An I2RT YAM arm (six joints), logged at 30 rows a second.
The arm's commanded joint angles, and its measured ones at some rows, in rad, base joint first. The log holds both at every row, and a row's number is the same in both.
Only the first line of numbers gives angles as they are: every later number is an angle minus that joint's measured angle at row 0.
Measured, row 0:
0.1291, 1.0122, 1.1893, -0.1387, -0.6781, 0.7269
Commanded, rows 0 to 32:
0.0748, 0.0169, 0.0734, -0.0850, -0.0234, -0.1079
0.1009, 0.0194, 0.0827, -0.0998, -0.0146, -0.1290
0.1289, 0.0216, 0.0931, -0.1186, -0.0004, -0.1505
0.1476, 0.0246, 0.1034, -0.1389, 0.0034, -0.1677
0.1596, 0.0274, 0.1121, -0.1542, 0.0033, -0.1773
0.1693, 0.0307, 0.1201, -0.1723, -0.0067, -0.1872
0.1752, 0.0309, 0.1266, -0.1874, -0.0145, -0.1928
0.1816, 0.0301, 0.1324, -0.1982, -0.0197, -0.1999
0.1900, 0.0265, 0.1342, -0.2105, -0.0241, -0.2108
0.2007, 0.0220, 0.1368, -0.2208, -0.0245, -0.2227
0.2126, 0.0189, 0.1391, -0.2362, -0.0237, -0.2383
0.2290, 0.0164, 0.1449, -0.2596, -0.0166, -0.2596
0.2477, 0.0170, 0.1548, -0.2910, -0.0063, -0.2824
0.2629, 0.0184, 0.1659, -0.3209, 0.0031, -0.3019
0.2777, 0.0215, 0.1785, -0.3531, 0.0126, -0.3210
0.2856, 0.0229, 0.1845, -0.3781, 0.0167, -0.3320
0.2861, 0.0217, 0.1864, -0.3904, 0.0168, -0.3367
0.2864, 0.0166, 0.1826, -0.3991, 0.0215, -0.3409
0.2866, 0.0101, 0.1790, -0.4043, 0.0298, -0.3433
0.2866, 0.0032, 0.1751, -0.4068, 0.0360, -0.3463
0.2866, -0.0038, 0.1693, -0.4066, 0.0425, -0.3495
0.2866, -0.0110, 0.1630, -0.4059, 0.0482, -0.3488
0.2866, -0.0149, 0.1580, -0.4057, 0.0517, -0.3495
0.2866, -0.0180, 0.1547, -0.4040, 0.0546, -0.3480
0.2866, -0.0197, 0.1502, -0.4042, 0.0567, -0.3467
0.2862, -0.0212, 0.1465, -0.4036, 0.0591, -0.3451
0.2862, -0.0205, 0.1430, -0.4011, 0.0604, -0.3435
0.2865, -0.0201, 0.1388, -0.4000, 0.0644, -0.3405
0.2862, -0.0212, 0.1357, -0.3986, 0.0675, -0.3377
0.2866, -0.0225, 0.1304, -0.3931, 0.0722, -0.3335
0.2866, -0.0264, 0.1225, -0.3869, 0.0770, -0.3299
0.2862, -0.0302, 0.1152, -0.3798, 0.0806, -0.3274
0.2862, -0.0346, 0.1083, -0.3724, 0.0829, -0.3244
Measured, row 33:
0.2838, -0.0145, 0.1174, -0.3807, 0.0630, -0.3265
